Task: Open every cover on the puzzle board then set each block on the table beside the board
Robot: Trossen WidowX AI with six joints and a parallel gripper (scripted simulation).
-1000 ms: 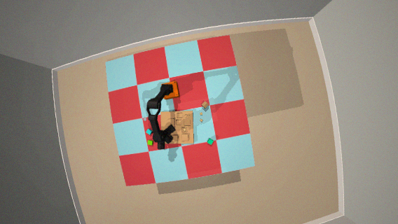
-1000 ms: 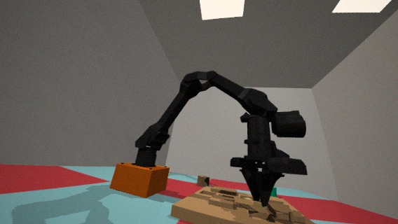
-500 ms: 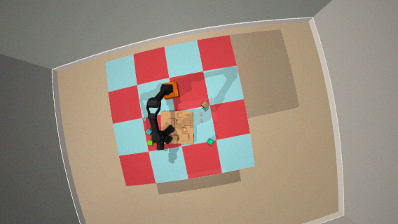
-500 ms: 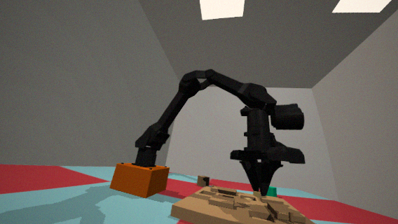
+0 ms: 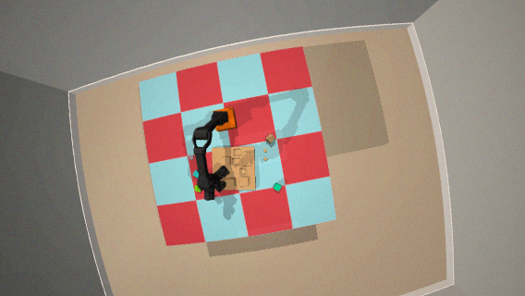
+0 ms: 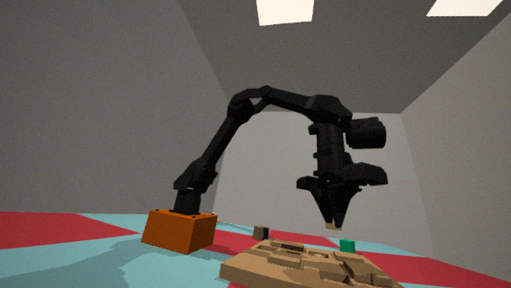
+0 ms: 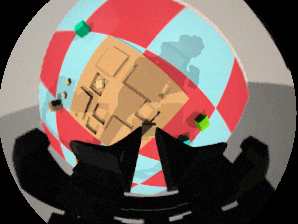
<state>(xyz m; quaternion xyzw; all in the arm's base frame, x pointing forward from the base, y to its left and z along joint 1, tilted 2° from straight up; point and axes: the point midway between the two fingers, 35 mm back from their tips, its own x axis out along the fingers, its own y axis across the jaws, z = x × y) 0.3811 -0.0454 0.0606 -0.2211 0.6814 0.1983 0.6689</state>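
Right now the tan puzzle board is 100 mm to the left of my gripper tip, 80 mm below it and 30 mm behind it. The rest, counted from my gripper tip: brown block: 350 mm to the left, 230 mm behind, 80 mm below; cyan block: 180 mm to the right, 90 mm below, 10 mm behind; bright green block: 180 mm to the right, 90 mm below, 90 mm ahead.
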